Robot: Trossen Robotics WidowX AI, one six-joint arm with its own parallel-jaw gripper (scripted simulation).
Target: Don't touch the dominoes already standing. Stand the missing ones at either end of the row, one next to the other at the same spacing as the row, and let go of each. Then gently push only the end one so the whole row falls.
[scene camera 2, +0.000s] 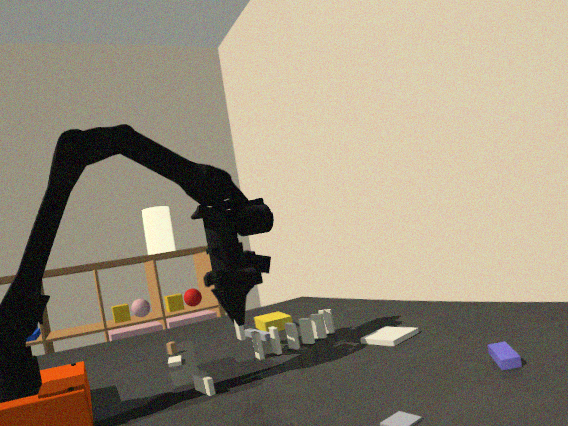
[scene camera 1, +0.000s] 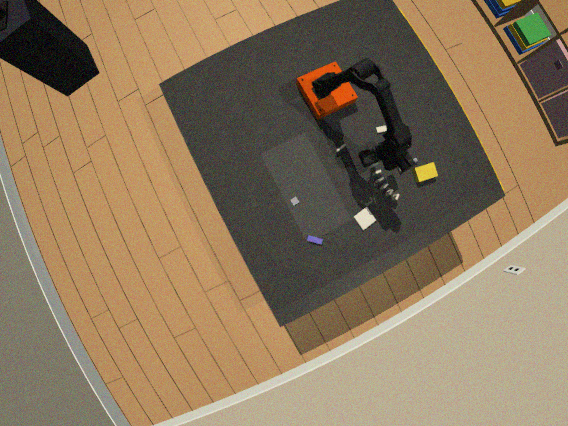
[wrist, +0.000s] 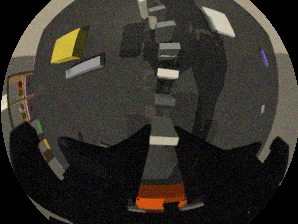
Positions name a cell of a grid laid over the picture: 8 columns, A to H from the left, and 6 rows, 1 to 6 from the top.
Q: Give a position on a yellow block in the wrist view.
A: At B2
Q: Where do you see a white tile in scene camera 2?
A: F5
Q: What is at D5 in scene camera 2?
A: My gripper.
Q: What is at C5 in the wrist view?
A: My gripper.
